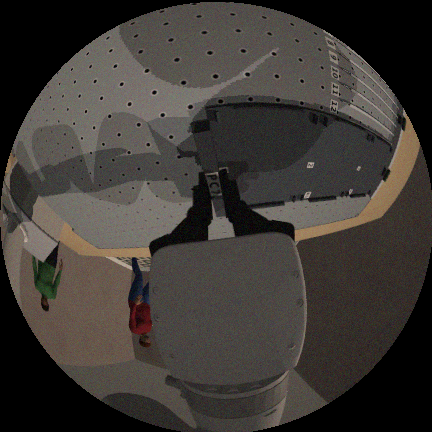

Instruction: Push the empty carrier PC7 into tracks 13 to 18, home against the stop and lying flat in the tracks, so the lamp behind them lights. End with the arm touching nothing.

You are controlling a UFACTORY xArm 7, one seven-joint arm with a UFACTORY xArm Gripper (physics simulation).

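Places are measured from the arm's base along level axes (x ahead, y left, z up), in centimetres.
Pixels of known places: gripper, fingertip midpoint: [214,179].
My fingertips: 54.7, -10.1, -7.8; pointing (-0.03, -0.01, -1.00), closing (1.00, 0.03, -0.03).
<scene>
For each thing: its top centre in the pictures, then the offset to it from my fingertips, as dx, dy, dz. "spot": a spot on its surface instead. Level surfaces: height alone.
- empty carrier PC7, middle of its top: [343,176] +15.7, +1.6, +1.4
- perforated grey deck, its level: dz -1.6
- wooden rim, surface spot: [395,192] spot: +66.9, -5.8, -2.9
The empty carrier PC7 [270,140] is a wide dark tray with small white number tags, seen obliquely over the grey deck. Its near end has a narrow bar with the PC7 label. My gripper [214,179] is shut on this labelled end, one black finger on each side. The carrier's far end reaches toward the deck's right edge. The track labels 8 to 12 [333,106] show beside its upper far corner. Labels 13 to 18 do not show. Whether the far end touches the stop or lies flat cannot be told. No lit lamp can be made out.
The perforated grey deck [165,60] spreads above and left of the carrier. Light ribbed tracks [372,77] run at the upper right. A wooden rim [395,192] borders the deck. Small dark blocks [386,174] stand at the right edge. Two people show beyond the rim at lower left.
</scene>
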